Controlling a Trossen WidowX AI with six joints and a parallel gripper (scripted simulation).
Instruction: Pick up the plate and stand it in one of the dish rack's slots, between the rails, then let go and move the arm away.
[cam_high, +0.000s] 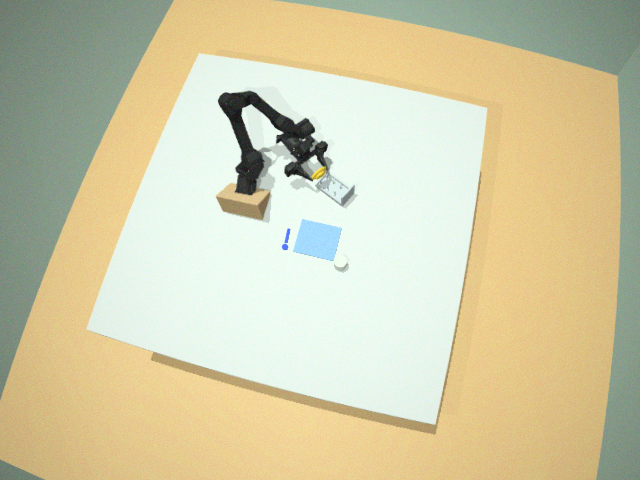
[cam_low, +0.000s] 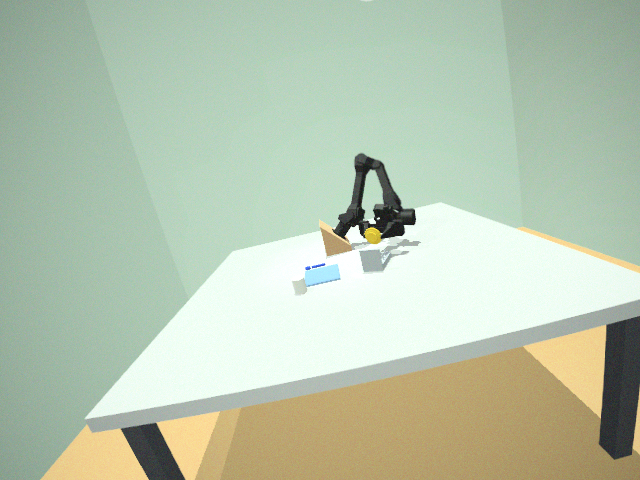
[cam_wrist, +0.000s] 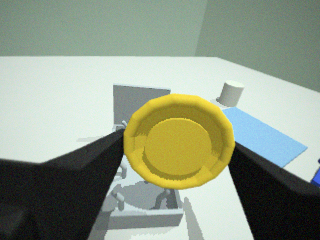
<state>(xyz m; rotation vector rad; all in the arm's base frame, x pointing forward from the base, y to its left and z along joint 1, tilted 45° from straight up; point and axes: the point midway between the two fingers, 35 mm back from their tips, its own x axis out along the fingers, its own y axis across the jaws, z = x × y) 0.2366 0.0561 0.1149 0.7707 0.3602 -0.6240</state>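
The dish rack lies 50 mm ahead of my gripper tip, 10 mm to the right of it and 60 mm below it. From my gripper tip the other things lie so: light blue mat (30 mm ahead, 220 mm to the right, 80 mm below); then yellow plate (10 mm behind); then blue spoon (80 mm behind, 240 mm to the right, 80 mm below).
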